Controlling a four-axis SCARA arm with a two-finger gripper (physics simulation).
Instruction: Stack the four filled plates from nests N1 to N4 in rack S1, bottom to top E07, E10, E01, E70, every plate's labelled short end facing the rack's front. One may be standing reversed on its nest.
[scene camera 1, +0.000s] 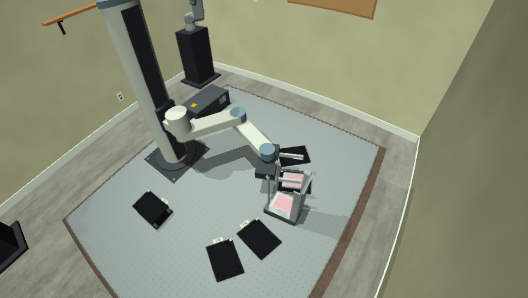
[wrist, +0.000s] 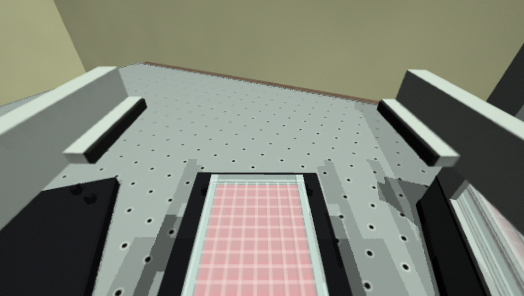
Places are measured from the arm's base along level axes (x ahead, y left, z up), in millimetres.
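Where they show: gripper, between the fingertips: (scene camera 1: 302, 169) (wrist: 262, 88); arm's base, origin of its link: (scene camera 1: 176, 155).
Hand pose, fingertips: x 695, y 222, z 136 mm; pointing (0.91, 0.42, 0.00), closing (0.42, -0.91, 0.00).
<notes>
Each offset is from my fingertips to the top centre of the thing. "spot": to the spot under its first point.
A filled plate with pink wells {dx -22, dy -6, dz -96 mm} (scene camera 1: 292, 179) (wrist: 257, 240) lies on a black nest {spot: dx -55, dy +37, dz -111 mm} (wrist: 176, 265); its label does not show. My gripper (scene camera 1: 299, 170) (wrist: 262, 88) is open and empty. It is above this plate, with one finger out to each side. Rack S1 {dx +15, dy -177, dz +169 mm} (scene camera 1: 300, 205) stands beside this nest, and its lower part {spot: dx +34, dy -127, dz -100 mm} (wrist: 445, 240) shows at the right in the wrist view. Pink-welled plate material {dx +21, dy -176, dz -40 mm} (scene camera 1: 281, 203) sits low in the rack. Stacked clear plate edges {spot: dx +26, dy -132, dz -76 mm} (wrist: 477, 232) show there in the wrist view. The plate count and labels cannot be read.
A bare black nest (scene camera 1: 301, 159) (wrist: 60, 235) lies on the other side of the plate's nest. Two black nests {spot: dx +2, dy -358, dz -111 mm} (scene camera 1: 259, 239) {spot: dx -56, dy -522, dz -111 mm} (scene camera 1: 225, 261) lie toward the front, and another black unit {dx -503, dy -554, dz -53 mm} (scene camera 1: 150, 207) lies at the left. A dark grey box {spot: dx -741, dy +180, dz -8 mm} (scene camera 1: 212, 100) stands behind the arm.
</notes>
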